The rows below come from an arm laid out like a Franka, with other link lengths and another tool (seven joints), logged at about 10 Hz.
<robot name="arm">
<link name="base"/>
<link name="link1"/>
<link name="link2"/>
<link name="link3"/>
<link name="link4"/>
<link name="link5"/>
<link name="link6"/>
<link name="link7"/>
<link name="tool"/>
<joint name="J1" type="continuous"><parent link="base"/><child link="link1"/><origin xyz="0.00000 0.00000 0.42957" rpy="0.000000 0.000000 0.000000"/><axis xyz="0 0 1"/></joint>
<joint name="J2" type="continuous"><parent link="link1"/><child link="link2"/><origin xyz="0.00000 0.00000 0.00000" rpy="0.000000 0.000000 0.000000"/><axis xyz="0 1 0"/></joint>
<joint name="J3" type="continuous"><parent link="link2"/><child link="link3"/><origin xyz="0.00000 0.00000 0.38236" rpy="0.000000 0.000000 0.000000"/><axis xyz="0 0 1"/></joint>
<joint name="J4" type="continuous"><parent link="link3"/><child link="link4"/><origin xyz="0.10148 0.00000 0.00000" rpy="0.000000 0.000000 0.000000"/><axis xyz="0 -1 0"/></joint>
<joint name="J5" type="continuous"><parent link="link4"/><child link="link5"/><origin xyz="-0.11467 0.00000 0.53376" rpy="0.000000 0.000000 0.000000"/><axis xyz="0 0 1"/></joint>
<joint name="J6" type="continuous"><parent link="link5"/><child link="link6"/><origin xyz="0.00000 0.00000 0.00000" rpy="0.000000 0.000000 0.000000"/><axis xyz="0 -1 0"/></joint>
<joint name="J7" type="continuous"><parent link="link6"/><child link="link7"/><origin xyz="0.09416 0.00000 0.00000" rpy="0.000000 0.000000 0.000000"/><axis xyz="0 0 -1"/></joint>
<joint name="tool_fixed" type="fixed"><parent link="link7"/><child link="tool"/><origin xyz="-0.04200 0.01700 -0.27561" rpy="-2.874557 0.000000 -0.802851"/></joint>
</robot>
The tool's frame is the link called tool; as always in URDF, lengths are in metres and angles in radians. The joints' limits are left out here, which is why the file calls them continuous.
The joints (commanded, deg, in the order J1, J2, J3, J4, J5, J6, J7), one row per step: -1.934 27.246 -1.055 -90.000 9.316 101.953 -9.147; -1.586 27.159 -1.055 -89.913 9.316 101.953 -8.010; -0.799 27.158 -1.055 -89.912 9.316 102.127 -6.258; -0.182 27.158 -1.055 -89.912 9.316 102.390 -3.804; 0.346 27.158 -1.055 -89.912 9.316 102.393 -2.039; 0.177 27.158 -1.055 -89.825 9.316 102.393 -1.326; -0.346 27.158 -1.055 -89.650 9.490 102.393 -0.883; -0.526 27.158 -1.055 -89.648 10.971 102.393 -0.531; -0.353 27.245 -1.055 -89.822 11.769 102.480 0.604; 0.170 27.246 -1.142 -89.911 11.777 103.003 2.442; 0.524 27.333 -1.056 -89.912 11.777 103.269 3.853; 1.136 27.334 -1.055 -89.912 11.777 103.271 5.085; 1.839 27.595 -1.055 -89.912 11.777 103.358 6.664
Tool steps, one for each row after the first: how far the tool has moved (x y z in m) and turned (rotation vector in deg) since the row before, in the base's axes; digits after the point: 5 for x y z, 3 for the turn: 0.00103 0.00550 0.00200 -0.290 0.011 -0.737; 0.00102 0.01183 0.00004 -0.453 0.106 -0.911; 0.00163 0.01002 0.00000 -0.629 0.124 -1.766; 0.00017 0.00842 0.00006 -0.433 0.268 -1.162; 0.00100 -0.00178 0.00080 -0.176 0.022 -0.851; 0.00190 -0.00603 0.00173 0.045 -0.109 -1.025; 0.00115 0.00428 0.00141 1.238 0.021 -1.184; -0.00022 0.00659 -0.00191 0.437 0.372 -1.286; 0.00219 0.00704 -0.00093 -0.521 -0.063 -1.399; 0.00120 0.00680 -0.00118 -0.315 0.100 -0.961; -0.00023 0.00921 0.00003 -0.285 0.234 -0.563; -0.00045 0.01061 -0.00355 -0.386 0.473 -0.818
